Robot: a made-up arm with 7 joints.
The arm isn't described. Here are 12 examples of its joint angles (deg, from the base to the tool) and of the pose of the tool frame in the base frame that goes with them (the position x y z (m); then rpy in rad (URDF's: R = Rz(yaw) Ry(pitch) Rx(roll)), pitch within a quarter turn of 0, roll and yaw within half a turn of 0).
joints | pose
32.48 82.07 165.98 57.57 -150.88 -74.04 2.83 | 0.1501 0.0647 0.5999 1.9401 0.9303 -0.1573
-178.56 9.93 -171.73 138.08 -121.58 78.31 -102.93 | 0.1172 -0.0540 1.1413 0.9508 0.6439 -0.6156
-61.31 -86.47 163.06 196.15 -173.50 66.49 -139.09 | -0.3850 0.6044 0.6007 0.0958 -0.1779 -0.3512
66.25 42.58 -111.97 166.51 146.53 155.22 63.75 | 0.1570 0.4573 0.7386 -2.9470 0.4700 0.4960
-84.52 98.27 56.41 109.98 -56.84 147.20 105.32 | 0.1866 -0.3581 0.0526 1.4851 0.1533 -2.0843
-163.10 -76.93 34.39 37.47 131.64 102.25 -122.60 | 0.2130 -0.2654 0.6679 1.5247 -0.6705 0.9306
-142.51 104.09 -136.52 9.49 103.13 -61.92 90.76 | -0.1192 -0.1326 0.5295 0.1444 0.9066 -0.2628
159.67 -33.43 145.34 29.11 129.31 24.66 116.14 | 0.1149 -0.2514 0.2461 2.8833 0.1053 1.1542
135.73 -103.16 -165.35 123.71 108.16 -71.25 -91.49 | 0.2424 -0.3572 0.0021 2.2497 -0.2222 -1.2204
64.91 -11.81 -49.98 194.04 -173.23 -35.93 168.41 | 0.0078 -0.0924 1.0641 -0.0662 -0.2505 -2.9407
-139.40 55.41 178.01 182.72 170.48 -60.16 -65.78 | -0.3013 -0.3010 0.8403 0.0296 0.1726 -0.5416
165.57 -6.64 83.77 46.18 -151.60 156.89 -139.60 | -0.1383 -0.2922 0.7495 0.0608 0.4561 1.5378
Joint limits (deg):
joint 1: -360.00..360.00
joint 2: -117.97..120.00
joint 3: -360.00..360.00
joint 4: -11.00..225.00
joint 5: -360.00..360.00
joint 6: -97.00..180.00
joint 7: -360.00..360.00
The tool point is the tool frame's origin. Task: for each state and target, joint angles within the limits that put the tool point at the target. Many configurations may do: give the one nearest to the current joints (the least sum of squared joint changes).
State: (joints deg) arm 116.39 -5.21 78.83 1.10 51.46 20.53 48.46
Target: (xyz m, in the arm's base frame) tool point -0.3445 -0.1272 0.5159
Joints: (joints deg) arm 129.44 -24.74 73.82 32.54 49.00 5.65 48.46
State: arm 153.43 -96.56 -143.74 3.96 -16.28 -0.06 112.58
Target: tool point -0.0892 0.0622 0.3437
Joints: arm 173.04 -113.30 -148.09 -11.00 -13.90 22.36 112.58
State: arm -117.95 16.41 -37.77 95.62 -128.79 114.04 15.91
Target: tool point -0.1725 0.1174 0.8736
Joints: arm -128.45 -14.87 -27.59 90.17 -115.61 166.72 15.91
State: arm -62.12 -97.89 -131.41 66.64 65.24 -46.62 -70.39
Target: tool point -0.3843 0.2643 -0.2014
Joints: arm -56.15 -117.65 -134.16 111.67 44.65 -18.84 -70.39
